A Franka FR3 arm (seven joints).
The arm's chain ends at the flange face. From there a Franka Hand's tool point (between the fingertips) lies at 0.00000 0.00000 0.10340 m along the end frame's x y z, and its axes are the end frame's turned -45 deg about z.
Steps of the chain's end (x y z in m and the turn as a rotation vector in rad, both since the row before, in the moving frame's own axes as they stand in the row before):
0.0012, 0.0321, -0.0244, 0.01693, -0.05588, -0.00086
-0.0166, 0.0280, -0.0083, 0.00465, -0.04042, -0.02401
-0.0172, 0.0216, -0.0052, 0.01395, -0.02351, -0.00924
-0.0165, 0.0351, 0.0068, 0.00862, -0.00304, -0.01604
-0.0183, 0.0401, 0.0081, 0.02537, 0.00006, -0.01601
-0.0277, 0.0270, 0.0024, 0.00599, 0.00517, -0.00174
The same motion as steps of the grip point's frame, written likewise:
-0.0247, 0.0182, -0.0246, 0.05148, -0.02754, -0.00086
-0.0342, 0.0048, -0.0084, 0.03187, -0.02529, -0.02401
-0.0281, 0.0004, -0.0052, 0.02649, -0.00676, -0.00924
-0.0361, 0.0123, 0.0068, 0.00824, 0.00395, -0.01604
-0.0395, 0.0135, 0.0081, 0.01790, 0.01798, -0.01601
-0.0379, -0.0006, 0.0024, 0.00058, 0.00789, -0.00174

